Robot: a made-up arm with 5 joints. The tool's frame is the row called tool.
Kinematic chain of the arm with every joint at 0, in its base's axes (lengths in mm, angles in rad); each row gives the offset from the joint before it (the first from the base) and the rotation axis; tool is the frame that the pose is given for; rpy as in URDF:
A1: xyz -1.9 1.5 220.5 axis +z
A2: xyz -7.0 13.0 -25.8 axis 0 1 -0.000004
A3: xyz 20.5 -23.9 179.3 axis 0 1 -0.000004
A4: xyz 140.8 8.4 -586.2 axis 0 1 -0.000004
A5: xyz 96.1 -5.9 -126.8 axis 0 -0.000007 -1
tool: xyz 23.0 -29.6 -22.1 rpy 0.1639 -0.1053 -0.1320
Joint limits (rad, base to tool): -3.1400..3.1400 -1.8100..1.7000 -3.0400..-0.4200 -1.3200..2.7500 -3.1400..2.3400
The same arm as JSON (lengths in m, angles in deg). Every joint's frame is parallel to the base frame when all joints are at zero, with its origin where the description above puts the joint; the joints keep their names.
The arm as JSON. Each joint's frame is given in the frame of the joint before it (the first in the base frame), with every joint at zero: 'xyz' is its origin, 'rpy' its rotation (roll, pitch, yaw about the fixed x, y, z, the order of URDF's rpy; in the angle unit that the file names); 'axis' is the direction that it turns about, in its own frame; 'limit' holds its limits. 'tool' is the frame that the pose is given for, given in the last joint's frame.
{"units": {"length": "m", "angle": "deg"}, "joints": [{"name": "A1", "type": "revolute", "origin": {"xyz": [-0.0019, 0.0015, 0.2205], "rpy": [0.0, 0.0, 0.0]}, "axis": "+z", "limit": {"lower": -179.91, "upper": 179.91}}, {"name": "A2", "type": "revolute", "origin": {"xyz": [-0.007, 0.013, -0.0258], "rpy": [0.0, 0.0, 0.0]}, "axis": "+y", "limit": {"lower": -103.71, "upper": 97.4}}, {"name": "A3", "type": "revolute", "origin": {"xyz": [0.0205, -0.0239, 0.1793], "rpy": [0.0, 0.0, 0.0]}, "axis": "+y", "limit": {"lower": -174.18, "upper": -24.06}}, {"name": "A4", "type": "revolute", "origin": {"xyz": [0.1408, 0.0084, -0.5862], "rpy": [0.0, 0.0, 0.0]}, "axis": "+y", "limit": {"lower": -75.63, "upper": 157.56}}, {"name": "A5", "type": "revolute", "origin": {"xyz": [0.0961, -0.0059, -0.1268], "rpy": [0.0, 0.0, 0.0]}, "axis": "-z", "limit": {"lower": -179.91, "upper": 134.07}}], "tool": {"origin": {"xyz": [0.023, -0.0296, -0.0221], "rpy": [9.39, -6.03, -7.56]}}}
